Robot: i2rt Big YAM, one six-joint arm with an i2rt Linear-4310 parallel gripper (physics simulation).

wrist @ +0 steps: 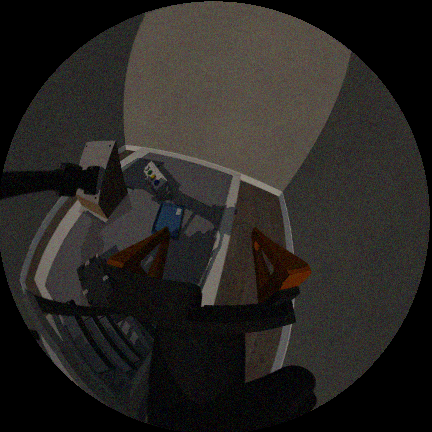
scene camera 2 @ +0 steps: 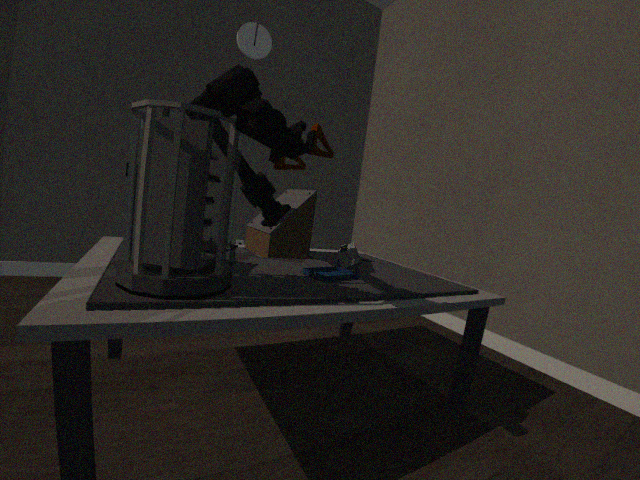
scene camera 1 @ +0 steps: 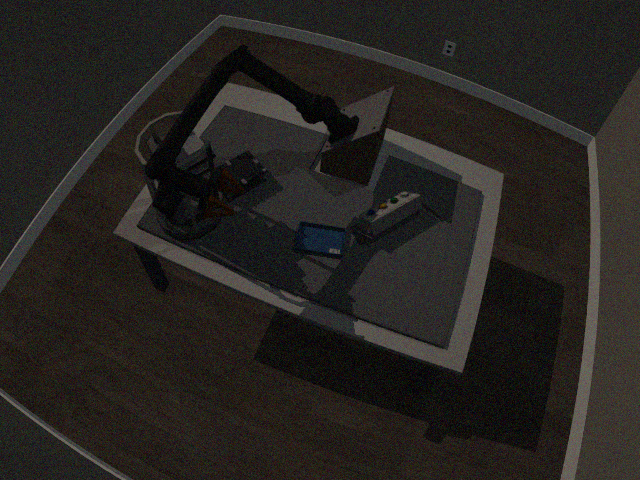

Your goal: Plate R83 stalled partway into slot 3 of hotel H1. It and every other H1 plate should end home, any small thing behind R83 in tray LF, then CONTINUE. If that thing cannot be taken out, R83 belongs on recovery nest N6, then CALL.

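Places are measured from the arm's base along level axes (x ahead, y left, z up), in centimetres.
Pixels of known places: gripper, fingertip midpoint: (wrist: 209, 231) (scene camera 2: 318, 161) (scene camera 1: 238, 202); arm's base, origin of the base link: (wrist: 91, 180) (scene camera 2: 276, 216) (scene camera 1: 344, 130).
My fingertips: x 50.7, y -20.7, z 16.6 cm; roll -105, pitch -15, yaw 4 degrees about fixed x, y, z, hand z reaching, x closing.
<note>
For each thing: its top centre in the pictures, then the offset to it from my fingertips. Level surfaces: height alone.
- tall round cage, middle of its top: (scene camera 2: 191, 109) (scene camera 1: 171, 133) dx -14.1, dy -26.1, dz +7.2 cm
- blue tray, middle of its top: (scene camera 2: 331, 270) (scene camera 1: 320, 237) (wrist: 167, 217) dx -13.4, dy +21.2, dz -30.0 cm
- dark block with pale tabs, middle of its top: (scene camera 2: 211, 240) (scene camera 1: 237, 167) (wrist: 90, 281) dx -30.4, dy -12.7, dz -24.1 cm
- pale console, middle of its top: (scene camera 1: 393, 204) (scene camera 2: 350, 244) (wrist: 154, 169) dx -28.1, dy +42.2, dz -23.4 cm
- mat, its level: dz -31.7 cm
My gripper (scene camera 1: 238, 198) (scene camera 2: 318, 161) (wrist: 209, 231) is open and empty, high above the table beside the hotel. The hotel, a tall round cage (scene camera 2: 147, 180) (scene camera 1: 138, 144), stands at the table's left end; dark slot ledges show inside it. Its curved shelves show at the lower left in the wrist view. It is too dark to tell R83, the slot numbers or any small thing behind the plate. A blue tray (scene camera 1: 320, 239) (scene camera 2: 330, 273) (wrist: 169, 219) lies on the mat; its label is unreadable. A dark block with pale tabs (scene camera 1: 248, 173) (wrist: 95, 280), possibly the nest, sits near the hotel.
A sloped wooden box (scene camera 1: 351, 160) (scene camera 2: 292, 232) (wrist: 114, 192) carries the arm's base at the back edge. A pale console (scene camera 1: 395, 206) (wrist: 155, 175) with coloured buttons stands beyond the blue tray. The arm arches over the table, and its shadow crosses the mat (scene camera 1: 413, 289).
</note>
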